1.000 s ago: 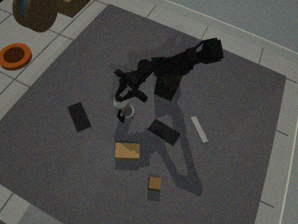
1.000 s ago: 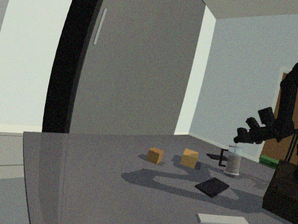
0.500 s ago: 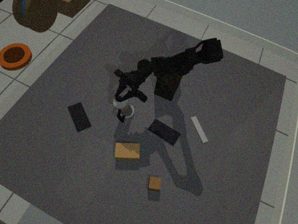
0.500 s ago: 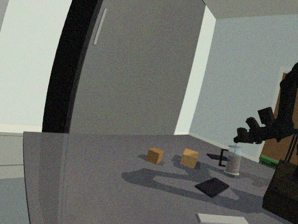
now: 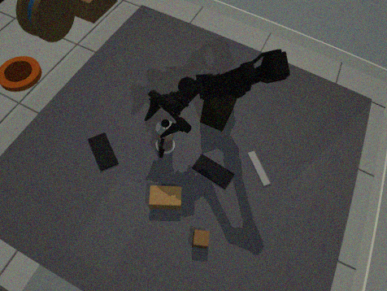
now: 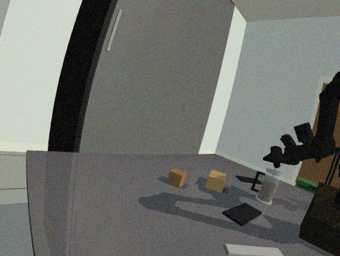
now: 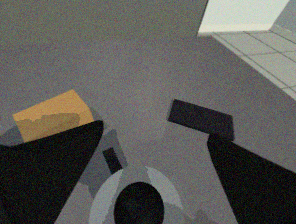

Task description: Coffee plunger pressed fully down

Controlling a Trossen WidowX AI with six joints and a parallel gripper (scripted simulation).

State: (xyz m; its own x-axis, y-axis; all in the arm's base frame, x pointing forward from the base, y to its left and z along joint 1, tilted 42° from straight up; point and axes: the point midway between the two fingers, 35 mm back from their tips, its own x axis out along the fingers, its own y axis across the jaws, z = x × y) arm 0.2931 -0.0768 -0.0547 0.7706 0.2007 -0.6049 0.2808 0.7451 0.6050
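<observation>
Now: the coffee press 30 mm behind my gripper tip, 30 mm to the left of it and 90 mm below it.
</observation>
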